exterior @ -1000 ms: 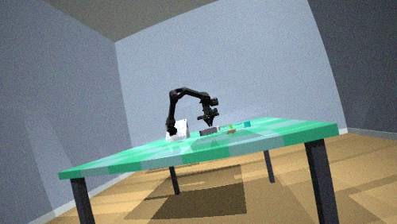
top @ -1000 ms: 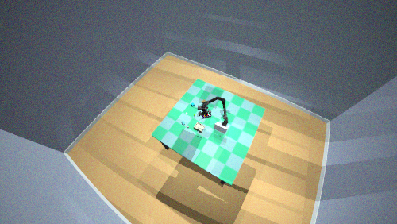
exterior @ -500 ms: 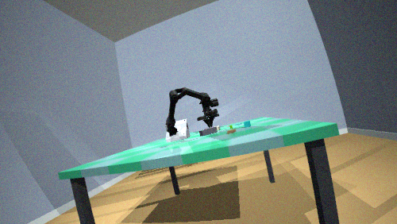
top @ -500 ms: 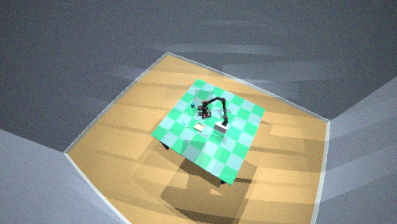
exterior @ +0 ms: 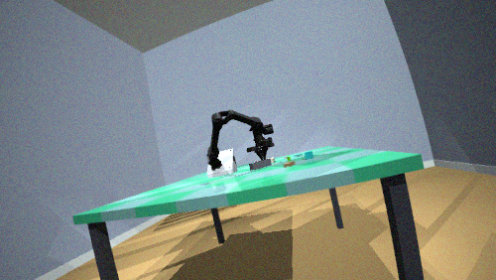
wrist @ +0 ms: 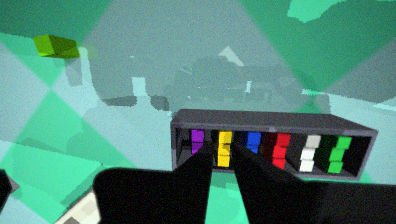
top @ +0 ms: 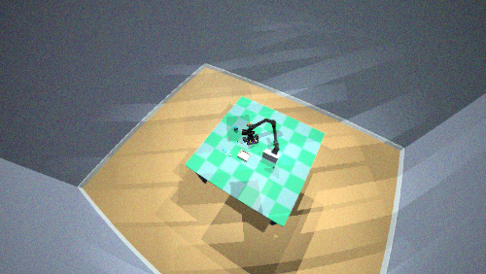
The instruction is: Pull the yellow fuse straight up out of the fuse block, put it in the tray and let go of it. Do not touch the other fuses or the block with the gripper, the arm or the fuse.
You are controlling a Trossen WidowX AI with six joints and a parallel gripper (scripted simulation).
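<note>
Right now the yellow fuse is 10 mm below my gripper tip. From my gripper tip the other things lie so: purple fuse: 10 mm ahead, 10 mm to the left, 10 mm below; then tray: 30 mm behind, 190 mm to the left, 30 mm below; then blue fuse: 20 mm behind, 20 mm to the right, 10 mm below.
</note>
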